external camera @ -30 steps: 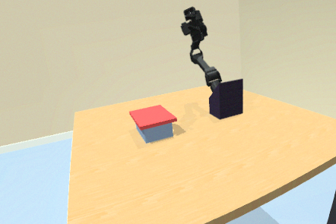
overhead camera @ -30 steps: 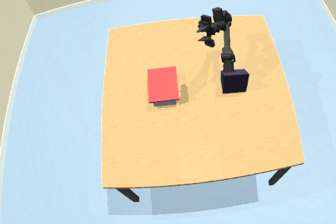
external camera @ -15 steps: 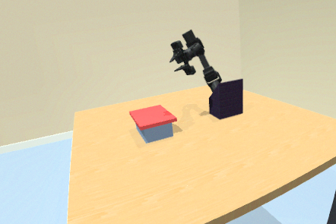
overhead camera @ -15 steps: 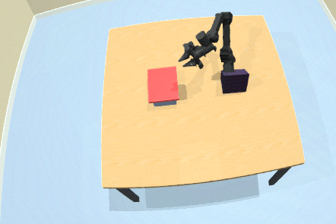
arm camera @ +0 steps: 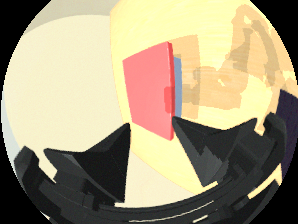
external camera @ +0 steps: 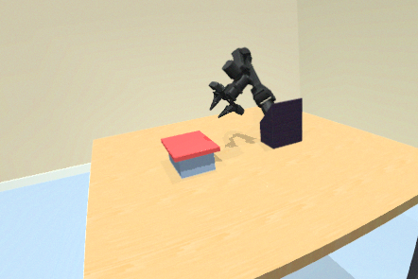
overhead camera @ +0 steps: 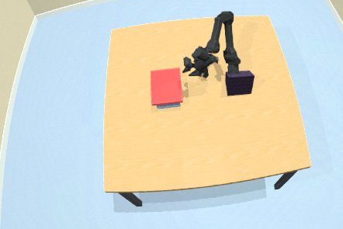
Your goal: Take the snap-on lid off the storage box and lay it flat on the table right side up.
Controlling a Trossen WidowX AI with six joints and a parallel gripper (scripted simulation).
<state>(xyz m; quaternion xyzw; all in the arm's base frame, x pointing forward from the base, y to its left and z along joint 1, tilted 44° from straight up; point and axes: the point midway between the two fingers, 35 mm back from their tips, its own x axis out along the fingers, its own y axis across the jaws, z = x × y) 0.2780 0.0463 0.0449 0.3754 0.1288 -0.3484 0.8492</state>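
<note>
Now: the lid 13 cm ahead of my gripper tip, 1 cm to the right of it and 10 cm below it. The rest, counted from my gripper tip: blue storage box 13 cm ahead, 1 cm to the right, 15 cm below.
</note>
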